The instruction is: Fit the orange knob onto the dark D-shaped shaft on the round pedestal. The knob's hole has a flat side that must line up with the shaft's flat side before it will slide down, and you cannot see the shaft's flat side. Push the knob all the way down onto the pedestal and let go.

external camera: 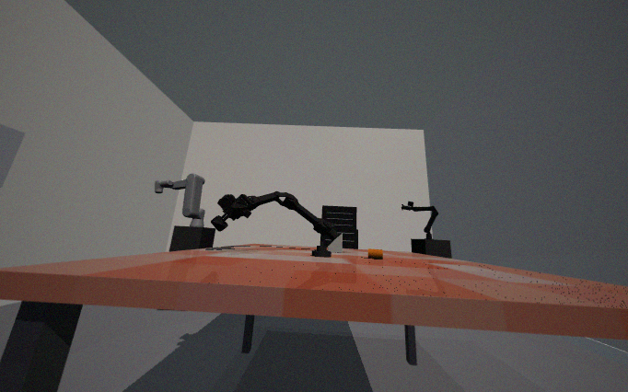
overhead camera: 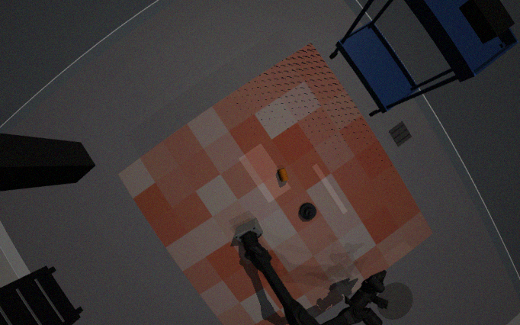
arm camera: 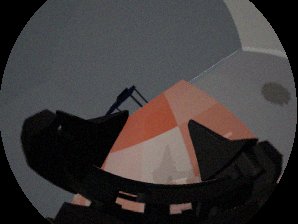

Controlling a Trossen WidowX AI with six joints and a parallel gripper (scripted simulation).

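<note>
Right now my gripper tip is 90 mm past the orange knob, 640 mm to the right of it and 130 mm above it. Also, from my gripper tip: dark round pedestal (100 mm behind, 410 mm to the left, 120 mm below).
</note>
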